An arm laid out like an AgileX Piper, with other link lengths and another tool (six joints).
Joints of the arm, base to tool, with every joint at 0 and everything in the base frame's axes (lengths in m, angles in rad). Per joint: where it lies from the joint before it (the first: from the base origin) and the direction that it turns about. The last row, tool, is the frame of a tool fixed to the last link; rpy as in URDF.
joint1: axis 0 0 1 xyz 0 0 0.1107
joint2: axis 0 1 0 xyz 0 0 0
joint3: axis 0 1 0 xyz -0.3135 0 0.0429
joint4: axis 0.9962 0 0.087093 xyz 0.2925 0 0.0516
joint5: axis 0 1 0 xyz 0 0 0
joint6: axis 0.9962 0 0.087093 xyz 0.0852 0 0.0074
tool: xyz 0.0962 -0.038 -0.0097 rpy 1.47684 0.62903 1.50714
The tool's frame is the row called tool.
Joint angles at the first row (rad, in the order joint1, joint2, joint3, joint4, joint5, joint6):
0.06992 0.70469 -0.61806 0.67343 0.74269 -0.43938
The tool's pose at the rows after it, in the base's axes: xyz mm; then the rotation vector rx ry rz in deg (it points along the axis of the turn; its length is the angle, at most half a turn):
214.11, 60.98, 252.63, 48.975, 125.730, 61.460
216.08, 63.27, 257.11, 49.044, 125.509, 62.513
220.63, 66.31, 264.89, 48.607, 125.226, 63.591
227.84, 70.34, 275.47, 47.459, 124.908, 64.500
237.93, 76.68, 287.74, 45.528, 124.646, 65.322
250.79, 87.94, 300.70, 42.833, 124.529, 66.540
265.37, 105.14, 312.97, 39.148, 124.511, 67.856
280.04, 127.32, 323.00, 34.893, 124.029, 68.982
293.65, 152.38, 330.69, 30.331, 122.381, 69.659
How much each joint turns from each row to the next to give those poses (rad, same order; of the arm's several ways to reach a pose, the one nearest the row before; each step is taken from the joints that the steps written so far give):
0.00004 0.00159 -0.00402 0.01795 0.00396 0.00005
0.00016 0.00907 -0.01452 0.01445 0.00449 -0.00107
0.00398 0.01858 -0.02664 0.01376 0.00262 -0.00354
0.01242 0.02767 -0.03733 0.00823 -0.00350 -0.00446
0.02688 0.03814 -0.04564 0.00205 -0.01446 -0.00425
0.04675 0.05039 -0.05204 0.00151 -0.02792 -0.00420
0.06969 0.05958 -0.05397 -0.00509 -0.04553 -0.00384
0.08805 0.06186 -0.04692 -0.01570 -0.07054 -0.00106
0.09904 0.05837 -0.03273 -0.02839 -0.10279 -0.00009

